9 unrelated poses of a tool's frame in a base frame.
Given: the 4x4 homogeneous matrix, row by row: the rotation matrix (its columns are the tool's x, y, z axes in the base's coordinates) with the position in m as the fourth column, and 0 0 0 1 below. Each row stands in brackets.
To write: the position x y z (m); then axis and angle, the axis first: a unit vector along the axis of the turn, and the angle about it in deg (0 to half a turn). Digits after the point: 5 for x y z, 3 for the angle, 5 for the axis. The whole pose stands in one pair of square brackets.
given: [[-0.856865 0.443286 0.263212 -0.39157], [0.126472 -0.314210 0.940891 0.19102], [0.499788 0.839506 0.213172 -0.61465], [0 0 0 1]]
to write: [-0.39157 0.19102 -0.61465 -0.24838 -0.57957 -0.77615 168.224]
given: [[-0.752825 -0.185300 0.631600 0.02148], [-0.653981 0.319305 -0.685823 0.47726], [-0.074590 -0.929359 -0.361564 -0.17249], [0 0 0 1]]
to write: [0.02148 0.47726 -0.17249 -0.27616 0.80080 -0.53147 153.837]
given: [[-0.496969 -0.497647 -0.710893 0.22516], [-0.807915 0.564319 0.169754 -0.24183], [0.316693 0.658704 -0.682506 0.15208], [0 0 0 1]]
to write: [0.22516 -0.24183 0.15208 0.41453 -0.87119 -0.26305 143.860]
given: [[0.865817 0.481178 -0.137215 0.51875], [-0.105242 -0.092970 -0.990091 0.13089], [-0.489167 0.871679 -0.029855 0.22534], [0 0 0 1]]
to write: [0.51875 0.13089 0.22534 0.93867 0.17745 -0.29566 97.383]
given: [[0.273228 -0.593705 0.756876 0.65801], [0.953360 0.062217 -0.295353 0.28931], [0.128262 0.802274 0.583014 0.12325], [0 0 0 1]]
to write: [0.65801 0.28931 0.12325 0.54927 0.31457 0.77418 92.337]
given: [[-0.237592 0.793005 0.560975 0.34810], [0.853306 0.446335 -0.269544 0.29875], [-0.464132 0.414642 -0.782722 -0.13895], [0 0 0 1]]
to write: [0.34810 0.29875 -0.13895 0.55448 0.83076 0.04887 141.905]
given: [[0.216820 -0.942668 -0.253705 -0.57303], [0.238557 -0.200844 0.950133 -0.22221], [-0.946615 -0.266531 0.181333 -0.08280], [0 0 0 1]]
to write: [-0.57303 -0.22221 -0.08280 -0.66417 0.37826 0.64483 113.662]
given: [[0.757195 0.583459 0.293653 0.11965], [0.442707 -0.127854 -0.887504 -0.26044], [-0.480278 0.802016 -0.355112 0.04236], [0 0 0 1]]
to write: [0.11965 -0.26044 0.04236 0.90656 0.41527 -0.07552 111.278]
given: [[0.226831 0.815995 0.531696 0.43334], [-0.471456 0.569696 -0.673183 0.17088], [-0.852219 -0.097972 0.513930 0.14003], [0 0 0 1]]
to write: [0.43334 0.17088 0.14003 0.29113 0.70045 -0.65162 81.070]
